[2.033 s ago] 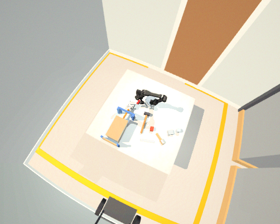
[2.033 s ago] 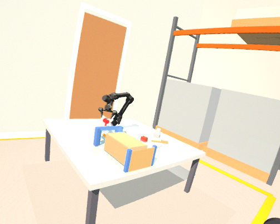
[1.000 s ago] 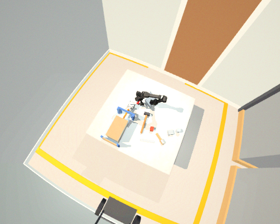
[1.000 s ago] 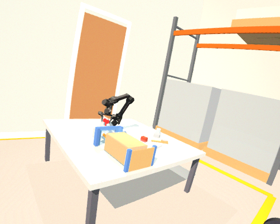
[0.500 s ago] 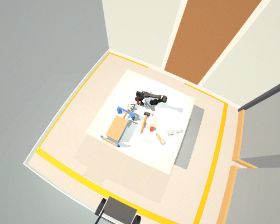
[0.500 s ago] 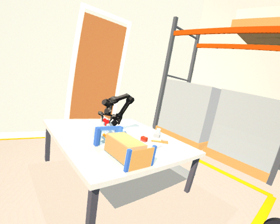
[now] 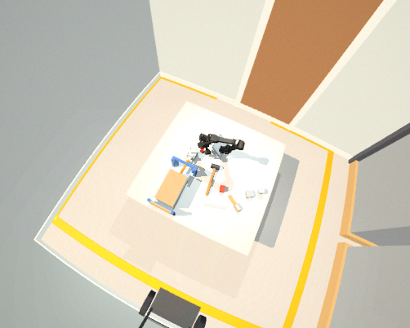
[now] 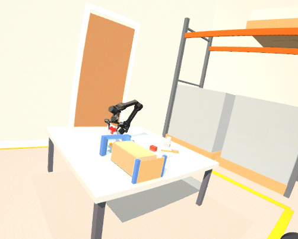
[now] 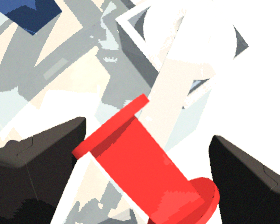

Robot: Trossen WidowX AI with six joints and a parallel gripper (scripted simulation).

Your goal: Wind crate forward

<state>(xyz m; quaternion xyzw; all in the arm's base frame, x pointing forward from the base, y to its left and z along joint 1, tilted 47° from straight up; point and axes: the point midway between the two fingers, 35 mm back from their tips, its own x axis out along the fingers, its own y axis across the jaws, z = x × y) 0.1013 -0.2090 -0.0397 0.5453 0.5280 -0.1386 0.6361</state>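
Right now the red grip is 1 cm to the left of my gripper tip and 1 cm behind it. Round my gripper tip: winch (10 cm below, 9 cm to the right, 2 cm ahead); then winch handle (3 cm below, 2 cm to the right, 1 cm ahead); then cubby (43 cm ahead, 11 cm to the right, 5 cm below).
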